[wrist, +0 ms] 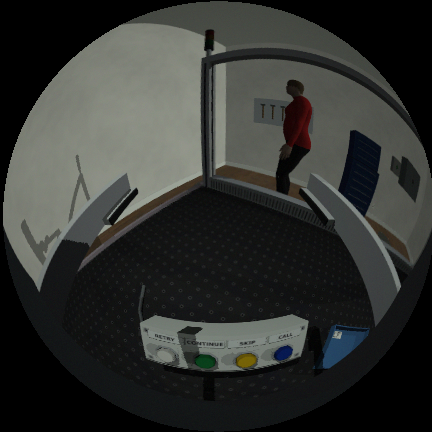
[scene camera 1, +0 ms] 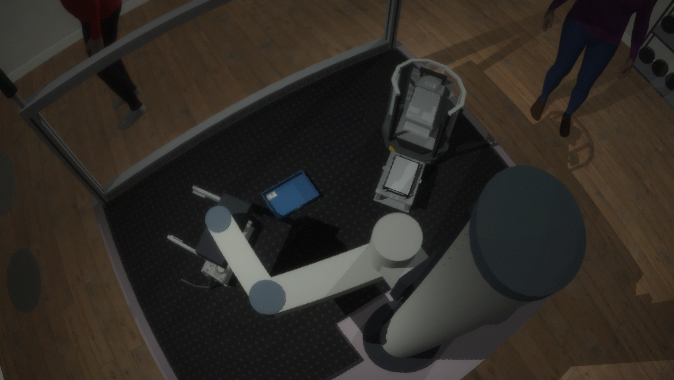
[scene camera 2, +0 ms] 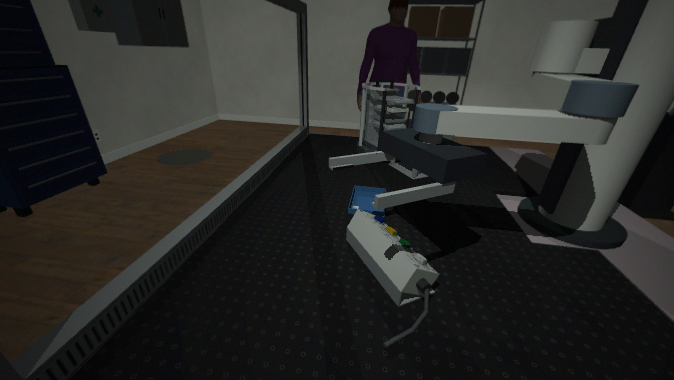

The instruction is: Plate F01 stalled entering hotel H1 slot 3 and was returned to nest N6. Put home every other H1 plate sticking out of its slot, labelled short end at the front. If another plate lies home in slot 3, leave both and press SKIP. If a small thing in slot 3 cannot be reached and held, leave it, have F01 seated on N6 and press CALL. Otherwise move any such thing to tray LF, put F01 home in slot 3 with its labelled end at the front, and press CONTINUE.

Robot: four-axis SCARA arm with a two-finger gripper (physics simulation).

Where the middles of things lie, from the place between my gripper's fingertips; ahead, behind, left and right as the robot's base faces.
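The plate [scene camera 1: 401, 176] is now 18 cm behind my hand and 16 cm below it, and it sits 65 cm to the right of my hand as well.
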